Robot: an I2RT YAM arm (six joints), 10 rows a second.
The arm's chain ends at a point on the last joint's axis. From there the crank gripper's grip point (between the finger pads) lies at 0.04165 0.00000 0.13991 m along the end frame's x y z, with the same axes.
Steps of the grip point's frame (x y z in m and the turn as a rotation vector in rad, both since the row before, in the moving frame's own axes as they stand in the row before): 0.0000, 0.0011, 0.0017, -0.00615, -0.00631, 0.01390; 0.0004, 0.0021, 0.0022, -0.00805, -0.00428, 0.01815; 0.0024, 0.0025, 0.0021, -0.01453, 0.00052, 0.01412; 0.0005, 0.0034, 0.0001, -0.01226, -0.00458, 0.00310; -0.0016, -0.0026, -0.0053, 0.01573, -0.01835, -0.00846; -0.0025, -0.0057, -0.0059, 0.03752, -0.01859, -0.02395
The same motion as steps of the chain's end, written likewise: 0.0009, -0.0003, 0.0014, -0.00615, -0.00631, 0.01390; 0.0010, 0.0002, 0.0020, -0.00805, -0.00428, 0.01815; 0.0023, -0.0001, 0.0021, -0.01453, 0.00052, 0.01412; 0.0011, 0.0016, -0.0001, -0.01226, -0.00458, 0.00310; 0.0010, -0.0001, -0.0060, 0.01573, -0.01835, -0.00846; 0.0002, 0.0005, -0.0065, 0.03752, -0.01859, -0.02395
